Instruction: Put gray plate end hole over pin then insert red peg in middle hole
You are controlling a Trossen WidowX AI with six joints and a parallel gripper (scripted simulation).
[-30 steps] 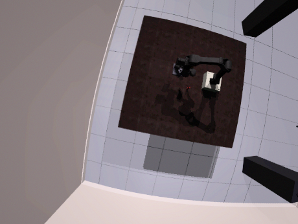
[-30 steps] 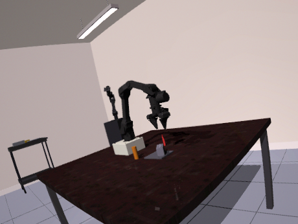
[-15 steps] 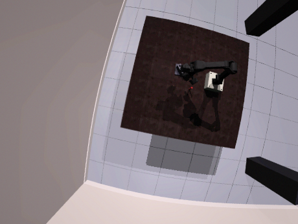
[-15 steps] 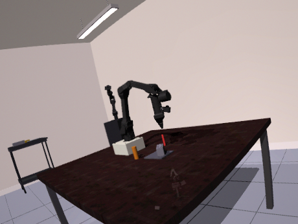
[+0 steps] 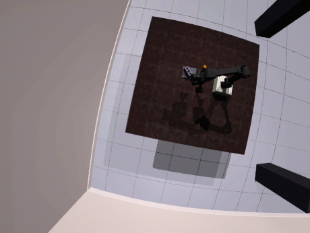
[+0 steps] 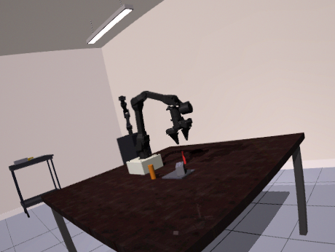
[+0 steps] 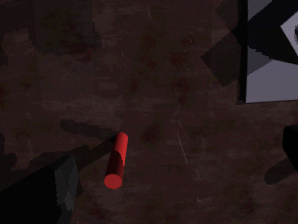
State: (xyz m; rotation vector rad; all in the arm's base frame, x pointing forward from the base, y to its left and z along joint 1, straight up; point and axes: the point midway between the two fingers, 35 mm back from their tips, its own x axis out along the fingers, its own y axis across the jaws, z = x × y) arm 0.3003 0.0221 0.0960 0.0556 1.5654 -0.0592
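My gripper tip is 110 mm above the red peg, 50 mm to the right of it and 50 mm past it. The rest, counted from my gripper tip: gray plate: 150 mm to the right, 100 mm below, 40 mm ahead; then orange cylinder: 200 mm to the right, 110 mm below, 110 mm behind; then gray base: 140 mm to the right, 140 mm below, 30 mm ahead.
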